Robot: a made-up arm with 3 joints. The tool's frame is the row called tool. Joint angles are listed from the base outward.
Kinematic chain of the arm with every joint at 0, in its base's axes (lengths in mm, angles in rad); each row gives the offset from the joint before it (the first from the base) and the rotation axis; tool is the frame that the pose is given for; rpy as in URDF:
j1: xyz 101 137 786 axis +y
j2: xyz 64 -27 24 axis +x
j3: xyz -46 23 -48 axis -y
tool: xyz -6 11 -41 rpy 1.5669 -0.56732 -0.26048
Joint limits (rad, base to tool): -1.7..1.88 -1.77..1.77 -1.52..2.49
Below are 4 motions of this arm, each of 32 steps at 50 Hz.
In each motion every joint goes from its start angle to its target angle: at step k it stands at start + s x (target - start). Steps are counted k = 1, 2, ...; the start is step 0. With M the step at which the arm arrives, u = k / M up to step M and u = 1 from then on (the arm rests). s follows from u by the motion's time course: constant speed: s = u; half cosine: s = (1 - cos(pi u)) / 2; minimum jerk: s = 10 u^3 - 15 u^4 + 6 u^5.
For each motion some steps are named. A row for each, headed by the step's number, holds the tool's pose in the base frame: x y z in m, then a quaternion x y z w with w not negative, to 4 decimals.
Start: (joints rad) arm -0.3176 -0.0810 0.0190
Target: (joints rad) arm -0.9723 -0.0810 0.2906
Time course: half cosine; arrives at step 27
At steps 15, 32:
15: 0.1596 0.1367 0.7467 0.5079 -0.5578 0.3760 0.5381
32: 0.1703 0.1367 0.7678 0.4271 -0.6471 0.4691 0.4229

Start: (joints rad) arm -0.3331 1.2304 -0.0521
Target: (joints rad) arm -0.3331 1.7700 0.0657
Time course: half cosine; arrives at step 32
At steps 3, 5, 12, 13, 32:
3: 0.1014 0.2049 0.8153 0.9392 -0.2995 0.0757 0.1500
5: 0.1010 0.2048 0.8172 0.9410 -0.2991 0.0735 0.1401
12: 0.0980 0.2034 0.8295 0.9506 -0.2959 0.0574 0.0738
13: 0.0974 0.2030 0.8318 0.9519 -0.2952 0.0541 0.0616
32: 0.0904 0.1908 0.8617 -0.9538 0.2803 -0.0017 0.1077

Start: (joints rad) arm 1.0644 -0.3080 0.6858
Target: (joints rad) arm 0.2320 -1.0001 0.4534
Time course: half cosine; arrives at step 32
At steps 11, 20, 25, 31, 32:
11: 0.0757 0.1000 0.7139 0.5544 -0.0752 0.2002 0.8043
20: 0.1017 0.0728 0.7163 0.4133 -0.1183 0.3357 0.8382
25: 0.1130 0.0611 0.7230 0.3329 -0.1455 0.3788 0.8512
31: 0.1187 0.0549 0.7284 0.2838 -0.1631 0.3974 0.8573
32: 0.1188 0.0547 0.7285 0.2828 -0.1635 0.3977 0.8574

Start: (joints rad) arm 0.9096 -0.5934 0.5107
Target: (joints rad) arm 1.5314 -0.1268 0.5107
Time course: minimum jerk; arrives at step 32
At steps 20, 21, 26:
20: 0.0409 0.1210 0.7396 0.6041 0.1033 -0.0737 0.7868
21: 0.0398 0.1232 0.7415 0.6058 0.1087 -0.0918 0.7828
26: 0.0366 0.1307 0.7486 0.6077 0.1271 -0.1563 0.7682

